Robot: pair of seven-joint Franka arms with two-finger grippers.
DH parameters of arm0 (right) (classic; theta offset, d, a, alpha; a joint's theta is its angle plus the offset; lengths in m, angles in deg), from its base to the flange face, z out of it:
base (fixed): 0 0 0 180
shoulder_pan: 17.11 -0.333 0 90
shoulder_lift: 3.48 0 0 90
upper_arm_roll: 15.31 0.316 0.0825 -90
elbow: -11.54 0 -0.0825 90
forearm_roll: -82.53 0.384 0 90
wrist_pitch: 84.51 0 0.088 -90
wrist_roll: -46.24 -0.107 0 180
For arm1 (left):
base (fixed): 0 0 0 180
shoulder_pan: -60.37 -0.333 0 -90
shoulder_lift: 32.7 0 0 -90
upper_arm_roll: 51.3 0.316 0.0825 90
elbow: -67.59 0 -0.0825 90
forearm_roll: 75.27 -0.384 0 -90
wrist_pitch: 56.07 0 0.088 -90
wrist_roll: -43.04 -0.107 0 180
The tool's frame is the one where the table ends.
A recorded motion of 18 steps. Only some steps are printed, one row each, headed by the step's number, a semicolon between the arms.
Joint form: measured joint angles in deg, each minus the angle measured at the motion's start. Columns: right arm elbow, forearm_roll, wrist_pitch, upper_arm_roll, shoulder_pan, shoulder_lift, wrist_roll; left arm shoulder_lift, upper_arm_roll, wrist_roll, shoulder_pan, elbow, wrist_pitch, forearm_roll.
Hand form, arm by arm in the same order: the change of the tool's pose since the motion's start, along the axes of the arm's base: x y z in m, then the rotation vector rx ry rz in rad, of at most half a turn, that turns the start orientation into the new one. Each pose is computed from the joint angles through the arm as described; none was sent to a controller.
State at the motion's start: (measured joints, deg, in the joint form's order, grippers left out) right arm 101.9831 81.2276 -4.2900 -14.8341 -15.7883 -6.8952 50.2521; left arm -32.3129 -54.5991 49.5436 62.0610 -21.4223 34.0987 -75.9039
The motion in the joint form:
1: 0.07 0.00 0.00 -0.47 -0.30 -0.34 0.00; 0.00 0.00 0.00 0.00 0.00 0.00 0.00
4: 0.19 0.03 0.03 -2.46 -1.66 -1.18 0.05; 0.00 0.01 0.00 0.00 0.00 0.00 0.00
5: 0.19 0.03 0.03 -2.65 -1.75 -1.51 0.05; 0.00 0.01 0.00 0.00 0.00 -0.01 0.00
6: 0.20 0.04 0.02 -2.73 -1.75 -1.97 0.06; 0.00 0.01 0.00 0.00 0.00 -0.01 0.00
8: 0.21 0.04 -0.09 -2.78 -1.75 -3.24 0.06; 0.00 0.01 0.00 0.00 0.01 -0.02 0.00
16: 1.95 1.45 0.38 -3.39 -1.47 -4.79 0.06; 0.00 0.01 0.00 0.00 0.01 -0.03 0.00
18: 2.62 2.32 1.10 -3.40 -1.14 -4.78 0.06; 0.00 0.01 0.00 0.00 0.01 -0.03 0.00
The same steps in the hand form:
1: -0.0019 -0.0016 0.0025 0.0004 -0.0047 -0.0030; 0.0000 0.0000 0.0000 0.0000 0.0000 0.0000
4: -0.0066 -0.0079 0.0091 0.0035 -0.0178 -0.0129; 0.0000 0.0001 0.0000 0.0000 0.0000 0.0002
5: -0.0084 -0.0089 0.0120 0.0038 -0.0236 -0.0147; 0.0000 0.0001 0.0000 0.0000 0.0002 0.0002
6: -0.0110 -0.0097 0.0160 0.0043 -0.0313 -0.0159; 0.0000 0.0001 0.0000 0.0000 0.0002 0.0002
8: -0.0185 -0.0102 0.0269 0.0047 -0.0513 -0.0167; 0.0000 0.0001 0.0001 0.0000 0.0002 0.0002
16: -0.0266 -0.0153 0.0271 0.0313 -0.0570 -0.0301; 0.0000 0.0001 0.0000 0.0000 0.0003 0.0002
18: -0.0251 -0.0165 0.0227 0.0463 -0.0583 -0.0351; 0.0000 0.0001 0.0000 0.0000 0.0003 0.0002

